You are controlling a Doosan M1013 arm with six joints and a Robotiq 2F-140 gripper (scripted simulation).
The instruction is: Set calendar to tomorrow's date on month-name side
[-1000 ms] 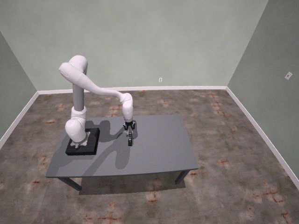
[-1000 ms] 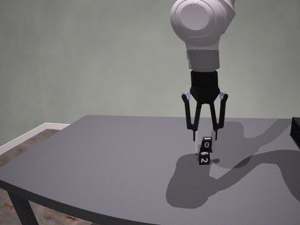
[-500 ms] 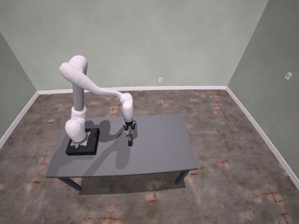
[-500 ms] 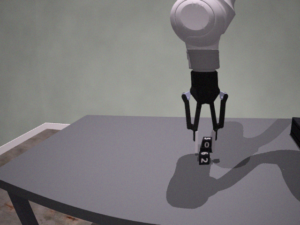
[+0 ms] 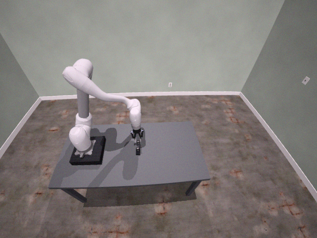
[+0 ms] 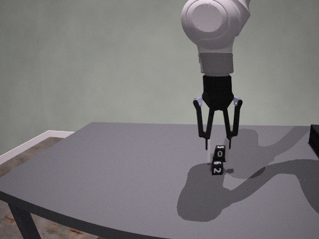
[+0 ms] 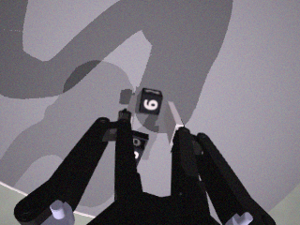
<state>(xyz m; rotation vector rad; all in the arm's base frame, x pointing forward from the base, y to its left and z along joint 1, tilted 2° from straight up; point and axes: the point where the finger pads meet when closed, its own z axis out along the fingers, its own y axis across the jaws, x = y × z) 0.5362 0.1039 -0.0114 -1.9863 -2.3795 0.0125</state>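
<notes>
Right now the black number cube is 60 mm below my hand. The rest, counted from my hand: tray (110 mm to the right, 60 mm below).
</notes>
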